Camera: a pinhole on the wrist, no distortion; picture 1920 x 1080 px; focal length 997.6 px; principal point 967.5 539.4 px. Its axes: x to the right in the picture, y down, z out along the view. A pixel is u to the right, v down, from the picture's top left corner.
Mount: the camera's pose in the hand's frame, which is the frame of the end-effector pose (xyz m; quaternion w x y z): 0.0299 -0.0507 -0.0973 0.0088 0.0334 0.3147 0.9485
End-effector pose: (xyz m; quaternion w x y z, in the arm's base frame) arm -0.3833 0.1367 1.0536 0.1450 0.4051 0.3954 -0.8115
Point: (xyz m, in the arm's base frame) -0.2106 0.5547 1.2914
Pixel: behind the camera
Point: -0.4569 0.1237 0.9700
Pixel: 450 690
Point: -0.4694 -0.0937 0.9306
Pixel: 756 515
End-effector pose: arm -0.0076 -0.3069 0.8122 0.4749 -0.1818 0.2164 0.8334
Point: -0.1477 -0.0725 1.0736
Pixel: 874 950
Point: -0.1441 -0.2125 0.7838
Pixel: 416 462
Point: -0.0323 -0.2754 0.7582
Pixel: 672 590
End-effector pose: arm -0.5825 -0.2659 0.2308 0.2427 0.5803 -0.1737 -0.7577
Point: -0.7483 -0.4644 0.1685
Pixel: 475 622
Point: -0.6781 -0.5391 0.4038
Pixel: 1015 194
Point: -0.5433 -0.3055 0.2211
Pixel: 1116 193
